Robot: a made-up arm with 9 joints. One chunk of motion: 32 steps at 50 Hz.
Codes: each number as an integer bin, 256 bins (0 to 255) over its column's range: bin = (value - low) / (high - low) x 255, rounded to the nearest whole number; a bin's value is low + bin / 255 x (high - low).
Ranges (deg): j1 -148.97..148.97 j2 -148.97..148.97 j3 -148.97..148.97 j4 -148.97..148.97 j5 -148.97..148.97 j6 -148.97..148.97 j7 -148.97..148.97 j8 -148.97..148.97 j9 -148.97..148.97
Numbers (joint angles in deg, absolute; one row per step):
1: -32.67 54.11 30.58 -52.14 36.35 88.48 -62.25 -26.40 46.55
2: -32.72 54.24 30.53 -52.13 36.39 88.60 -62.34 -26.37 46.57
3: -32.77 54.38 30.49 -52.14 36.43 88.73 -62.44 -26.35 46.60
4: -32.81 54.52 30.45 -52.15 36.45 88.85 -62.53 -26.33 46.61
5: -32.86 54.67 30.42 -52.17 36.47 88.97 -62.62 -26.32 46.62
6: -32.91 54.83 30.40 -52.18 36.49 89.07 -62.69 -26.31 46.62
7: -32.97 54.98 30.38 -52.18 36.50 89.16 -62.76 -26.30 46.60
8: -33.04 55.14 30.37 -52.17 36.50 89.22 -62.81 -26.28 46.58
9: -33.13 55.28 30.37 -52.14 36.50 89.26 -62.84 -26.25 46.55
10: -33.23 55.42 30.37 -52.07 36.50 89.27 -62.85 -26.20 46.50
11: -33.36 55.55 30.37 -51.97 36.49 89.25 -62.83 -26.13 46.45
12: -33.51 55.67 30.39 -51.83 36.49 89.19 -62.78 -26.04 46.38
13: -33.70 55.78 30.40 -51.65 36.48 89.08 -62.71 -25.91 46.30
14: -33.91 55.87 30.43 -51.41 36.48 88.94 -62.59 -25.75 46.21
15: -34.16 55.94 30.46 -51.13 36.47 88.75 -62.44 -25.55 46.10
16: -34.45 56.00 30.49 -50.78 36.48 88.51 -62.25 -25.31 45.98
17: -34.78 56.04 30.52 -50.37 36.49 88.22 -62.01 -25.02 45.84
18: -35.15 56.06 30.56 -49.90 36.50 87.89 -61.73 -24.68 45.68
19: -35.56 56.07 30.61 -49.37 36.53 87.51 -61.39 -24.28 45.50
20: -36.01 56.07 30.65 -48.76 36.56 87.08 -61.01 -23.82 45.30
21: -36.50 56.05 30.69 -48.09 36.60 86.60 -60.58 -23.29 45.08
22: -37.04 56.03 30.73 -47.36 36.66 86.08 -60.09 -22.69 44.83
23: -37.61 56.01 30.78 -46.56 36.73 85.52 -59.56 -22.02 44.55
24: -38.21 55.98 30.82 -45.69 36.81 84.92 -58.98 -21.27 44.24
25: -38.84 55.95 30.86 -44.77 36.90 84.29 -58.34 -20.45 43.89
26: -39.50 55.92 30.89 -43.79 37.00 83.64 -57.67 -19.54 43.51
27: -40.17 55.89 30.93 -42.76 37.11 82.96 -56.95 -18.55 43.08
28: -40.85 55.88 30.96 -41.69 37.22 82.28 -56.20 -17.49 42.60
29: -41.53 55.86 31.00 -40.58 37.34 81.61 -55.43 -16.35 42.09
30: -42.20 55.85 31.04 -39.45 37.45 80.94 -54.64 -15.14 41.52
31: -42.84 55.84 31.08 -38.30 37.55 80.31 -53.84 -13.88 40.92
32: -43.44 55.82 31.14 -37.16 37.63 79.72 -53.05 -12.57 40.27
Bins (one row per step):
1: 100 174 154 83 159 203 74 105 167
2: 99 174 154 83 159 203 74 105 167
3: 99 174 154 83 159 203 74 105 167
4: 99 174 154 83 159 204 74 105 167
5: 99 174 154 83 159 204 74 105 167
6: 99 174 154 83 159 204 74 105 167
7: 99 175 154 83 159 204 74 105 167
8: 99 175 153 83 159 204 74 105 167
9: 99 175 153 83 159 204 74 105 167
10: 99 175 153 83 159 204 74 105 167
11: 99 175 153 83 159 204 74 105 167
12: 99 175 154 83 159 204 74 105 167
13: 99 175 154 83 159 204 74 105 167
14: 98 175 154 83 159 204 74 105 167
15: 98 175 154 84 159 203 74 106 167
16: 98 175 154 84 159 203 74 106 167
17: 98 175 154 84 159 203 74 106 167
18: 97 175 154 85 159 203 75 106 167
19: 97 175 154 85 159 202 75 107 166
20: 97 175 154 86 159 202 75 107 166
21: 96 175 154 86 159 202 76 108 166
22: 96 175 154 87 159 201 76 108 166
23: 95 175 154 88 159 201 77 109 166
24: 95 175 154 88 159 200 77 109 165
25: 94 175 154 89 159 200 78 110 165
26: 94 175 154 90 159 199 78 111 165
27: 93 175 154 91 159 199 79 112 164
28: 93 175 154 92 159 198 79 113 164
29: 92 175 154 93 159 197 80 114 164
30: 91 175 154 94 160 197 81 115 163
31: 91 175 154 95 160 196 81 116 163
32: 90 175 154 96 160 196 82 117 162

